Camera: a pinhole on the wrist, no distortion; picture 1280 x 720 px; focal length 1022.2 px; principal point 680.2 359.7 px. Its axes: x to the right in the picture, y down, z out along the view. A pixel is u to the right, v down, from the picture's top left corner.
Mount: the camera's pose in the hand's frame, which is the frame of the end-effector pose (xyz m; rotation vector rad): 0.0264 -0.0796 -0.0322 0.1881 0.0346 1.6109
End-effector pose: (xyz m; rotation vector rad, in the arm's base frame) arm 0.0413 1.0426 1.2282 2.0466 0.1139 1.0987
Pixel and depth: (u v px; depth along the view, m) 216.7 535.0 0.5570
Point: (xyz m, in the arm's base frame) 0.5309 1.0115 0.8223
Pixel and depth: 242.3 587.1 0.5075
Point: 0.4730 1.0003 0.8449
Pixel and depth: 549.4 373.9 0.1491
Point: 0.1838 1.0705 1.1474
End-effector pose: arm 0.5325 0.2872 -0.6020 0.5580 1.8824 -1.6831
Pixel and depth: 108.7 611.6 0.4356
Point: 0.3541 -0.1440 -0.3415
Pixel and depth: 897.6 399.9 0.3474
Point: 0.5017 -0.0373 -0.6315
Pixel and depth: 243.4 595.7 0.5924
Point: 0.3622 -0.3031 -0.3282
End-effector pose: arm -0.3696 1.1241 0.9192 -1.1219 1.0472 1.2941
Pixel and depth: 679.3 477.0 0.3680
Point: -0.2659 1.4657 0.9426
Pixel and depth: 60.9 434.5 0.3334
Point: -0.0670 1.4203 0.9186
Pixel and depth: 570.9 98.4 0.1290
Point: -0.2679 1.2286 0.8603
